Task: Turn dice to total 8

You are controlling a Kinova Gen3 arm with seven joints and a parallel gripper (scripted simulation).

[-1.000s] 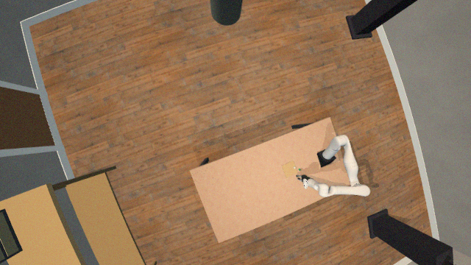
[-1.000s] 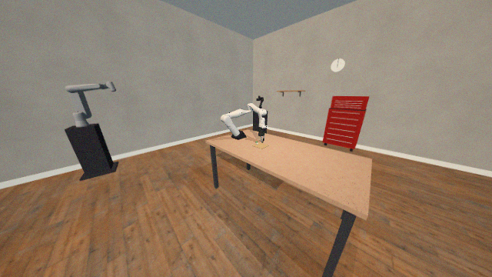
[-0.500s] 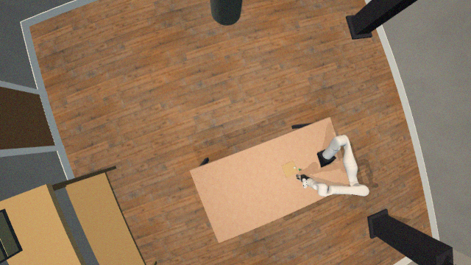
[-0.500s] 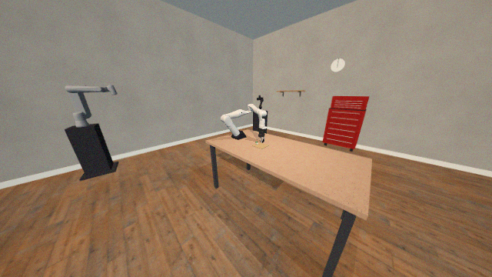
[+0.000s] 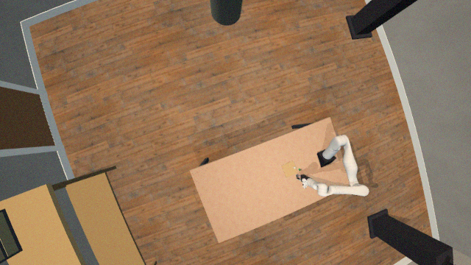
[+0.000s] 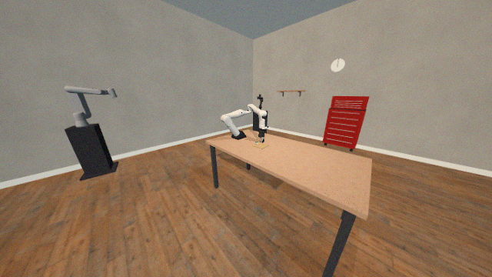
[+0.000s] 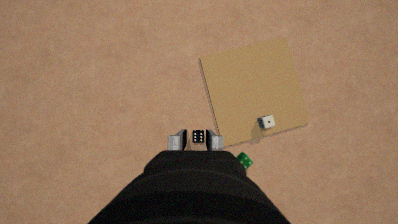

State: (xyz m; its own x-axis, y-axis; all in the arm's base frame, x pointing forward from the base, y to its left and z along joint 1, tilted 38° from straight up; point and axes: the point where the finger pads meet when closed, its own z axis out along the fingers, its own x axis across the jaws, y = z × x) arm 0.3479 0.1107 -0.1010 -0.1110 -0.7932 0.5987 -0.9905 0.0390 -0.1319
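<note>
Now: hand 1 cm above the black die. From my hand the other things lie so: green die (6 cm to the right, 4 cm behind, 1 cm below); then tan mat (10 cm to the right, 6 cm ahead, 2 cm below); then white die (10 cm to the right, 1 cm below, 1 cm ahead).
</note>
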